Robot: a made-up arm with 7 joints. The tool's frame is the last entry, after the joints.
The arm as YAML. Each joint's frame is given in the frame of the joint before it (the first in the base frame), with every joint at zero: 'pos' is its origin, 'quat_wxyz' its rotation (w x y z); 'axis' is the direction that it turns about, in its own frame. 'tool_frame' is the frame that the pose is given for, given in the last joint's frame.
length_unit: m
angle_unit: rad
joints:
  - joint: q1
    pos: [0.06, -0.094, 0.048]
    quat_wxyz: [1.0, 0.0, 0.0, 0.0]
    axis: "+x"
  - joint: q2
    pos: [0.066, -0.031, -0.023]
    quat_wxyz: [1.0, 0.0, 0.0, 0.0]
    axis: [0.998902, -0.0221, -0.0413]
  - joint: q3
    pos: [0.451, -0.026, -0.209]
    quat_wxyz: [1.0, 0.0, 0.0, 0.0]
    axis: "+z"
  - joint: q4
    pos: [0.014, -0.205, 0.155]
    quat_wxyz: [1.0, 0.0, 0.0, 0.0]
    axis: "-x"
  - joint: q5
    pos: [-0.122, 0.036, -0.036]
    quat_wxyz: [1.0, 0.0, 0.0, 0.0]
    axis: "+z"
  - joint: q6
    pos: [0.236, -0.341, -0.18]
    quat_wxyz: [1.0, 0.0, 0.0, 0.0]
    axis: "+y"
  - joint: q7
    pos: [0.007, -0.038, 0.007]
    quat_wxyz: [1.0, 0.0, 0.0, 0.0]
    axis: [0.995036, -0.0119, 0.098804]
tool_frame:
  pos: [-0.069, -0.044, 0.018]
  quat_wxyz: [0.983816, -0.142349, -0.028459, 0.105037]
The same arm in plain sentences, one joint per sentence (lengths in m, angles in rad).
The arm has seven revolute joints in a row. What follows holds with every joint at zero, and every direction is one of the base frame's.
Joint 1 lies 0.06 m along +x and 0.094 m along -y and 0.048 m along +z from the base frame's origin and turns about +x.
Joint 2 lies 0.066 m along +x and 0.031 m along -y and 0.023 m along -z from joint 1 and turns about the direction (0.998902, -0.0221, -0.0413).
Joint 3 lies 0.451 m along +x and 0.026 m along -y and 0.209 m along -z from joint 2 and turns about +z.
Joint 4 lies 0.014 m along +x and 0.205 m along -y and 0.155 m along +z from joint 3 and turns about -x.
Joint 5 lies 0.122 m along -x and 0.036 m along +y and 0.036 m along -z from joint 4 and turns about +z.
Joint 6 lies 0.236 m along +x and 0.341 m along -y and 0.18 m along -z from joint 5 and turns about +y.
Joint 7 lies 0.007 m along +x and 0.038 m along -y and 0.007 m along +z from joint 6 and turns about the direction (0.995036, -0.0119, 0.098804).
The tool frame, which is the frame that the pose is given for, lies 0.069 m along -x and 0.044 m along -y and 0.018 m along +z from joint 7; its axes are the base frame's turned by roll -0.2902, pitch -0.0261 and yaw 0.2165 rad (as in URDF: about the fixed x, then y, then z).

